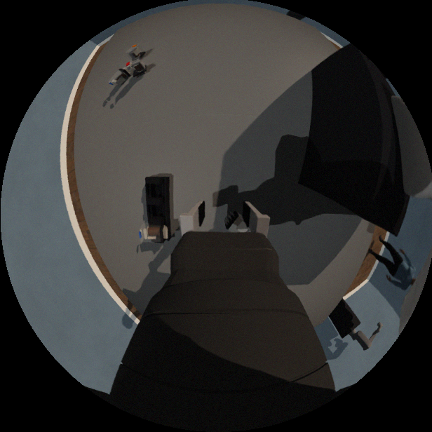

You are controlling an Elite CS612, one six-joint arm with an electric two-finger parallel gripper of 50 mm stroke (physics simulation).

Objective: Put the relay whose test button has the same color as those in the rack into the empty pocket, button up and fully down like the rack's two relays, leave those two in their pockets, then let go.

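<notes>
The black rack (159, 192) stands left of my gripper. At its near end a brown and whitish relay (156, 232) stands with a blue button at its outer end; a second relay in the rack cannot be told apart. My gripper (223, 208) is open, its fingers wide apart and empty. A loose grey relay (238, 221) with dark pins lies in the shade beyond the fingertips, seen through the gap nearer the right finger; its button is hidden. At the far left lie more loose relays, with orange (134, 46), red (128, 64) and blue (111, 83) buttons showing.
A large black panel-like shape (345, 135) fills the right side and stands over the grey table top (200, 90). The table's brown and pale edge (68, 130) curves along the left. A dark box (344, 318) and a dark figure (400, 265) show beyond the right edge.
</notes>
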